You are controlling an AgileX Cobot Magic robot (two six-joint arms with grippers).
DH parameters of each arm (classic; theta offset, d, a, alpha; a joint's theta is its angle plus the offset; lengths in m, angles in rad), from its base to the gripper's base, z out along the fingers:
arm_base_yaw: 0 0.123 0 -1.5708
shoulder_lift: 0.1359 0 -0.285 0
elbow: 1.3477 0 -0.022 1.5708
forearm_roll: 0 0.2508 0 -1.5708
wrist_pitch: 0 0 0.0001 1.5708
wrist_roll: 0 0.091 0 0
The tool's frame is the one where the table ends.
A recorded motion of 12 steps. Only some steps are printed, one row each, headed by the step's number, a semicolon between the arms.
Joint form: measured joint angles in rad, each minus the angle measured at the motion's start. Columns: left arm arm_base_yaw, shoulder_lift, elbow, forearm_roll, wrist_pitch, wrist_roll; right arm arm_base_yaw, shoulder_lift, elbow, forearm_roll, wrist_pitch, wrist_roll.
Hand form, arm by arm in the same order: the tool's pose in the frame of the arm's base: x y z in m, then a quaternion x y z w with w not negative. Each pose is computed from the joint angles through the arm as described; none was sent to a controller.
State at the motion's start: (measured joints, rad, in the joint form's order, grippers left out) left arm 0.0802 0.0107 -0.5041 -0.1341 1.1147 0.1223; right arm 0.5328 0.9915 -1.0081 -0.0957 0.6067 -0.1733
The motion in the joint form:
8: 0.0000 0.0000 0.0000 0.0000 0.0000 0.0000; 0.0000 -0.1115 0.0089 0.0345 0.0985 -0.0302
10: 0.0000 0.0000 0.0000 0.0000 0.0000 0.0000; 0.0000 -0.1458 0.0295 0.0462 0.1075 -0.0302
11: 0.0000 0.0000 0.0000 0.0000 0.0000 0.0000; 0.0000 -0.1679 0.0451 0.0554 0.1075 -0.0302
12: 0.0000 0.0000 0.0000 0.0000 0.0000 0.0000; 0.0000 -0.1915 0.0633 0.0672 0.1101 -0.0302
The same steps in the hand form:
8: -0.0055 -0.0114 0.2748 0.02241 0.86641 -0.01657 0.49856; 0.1488 0.0836 0.3947 -0.31851 0.79821 0.05511 0.50830
10: -0.0055 -0.0114 0.2748 0.02241 0.86641 -0.01657 0.49856; 0.1407 0.0796 0.3930 -0.31612 0.79800 0.06082 0.50948
11: -0.0055 -0.0114 0.2748 0.02241 0.86641 -0.01657 0.49856; 0.1358 0.0773 0.3915 -0.31415 0.79706 0.06558 0.51157
12: -0.0055 -0.0114 0.2748 0.02241 0.86641 -0.01657 0.49856; 0.1305 0.0750 0.3891 -0.31216 0.79715 0.07130 0.51189

